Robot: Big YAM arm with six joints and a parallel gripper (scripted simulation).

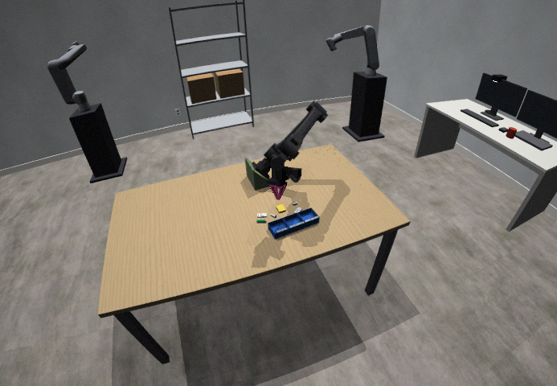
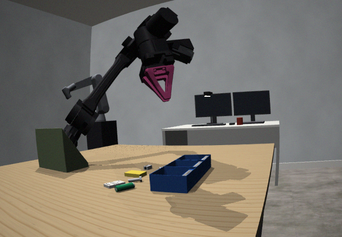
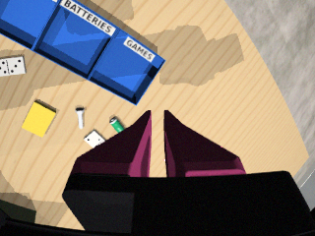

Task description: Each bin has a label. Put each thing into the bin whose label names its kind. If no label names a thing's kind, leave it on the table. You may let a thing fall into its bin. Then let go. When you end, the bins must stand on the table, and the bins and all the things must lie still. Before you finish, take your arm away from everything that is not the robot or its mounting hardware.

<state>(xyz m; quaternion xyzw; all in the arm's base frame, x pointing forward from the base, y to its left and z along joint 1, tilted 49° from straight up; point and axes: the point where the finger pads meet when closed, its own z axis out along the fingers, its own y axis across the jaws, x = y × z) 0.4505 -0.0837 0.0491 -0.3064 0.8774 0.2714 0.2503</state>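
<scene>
The blue three-part bin is 80 mm to the left of my hand and 180 mm below it. The rest, counted from my hand: bolt 100 mm behind, 200 mm below; then yellow block 140 mm behind, 50 mm to the left, 200 mm below; then green battery 80 mm behind, 70 mm to the right, 200 mm below.
</scene>
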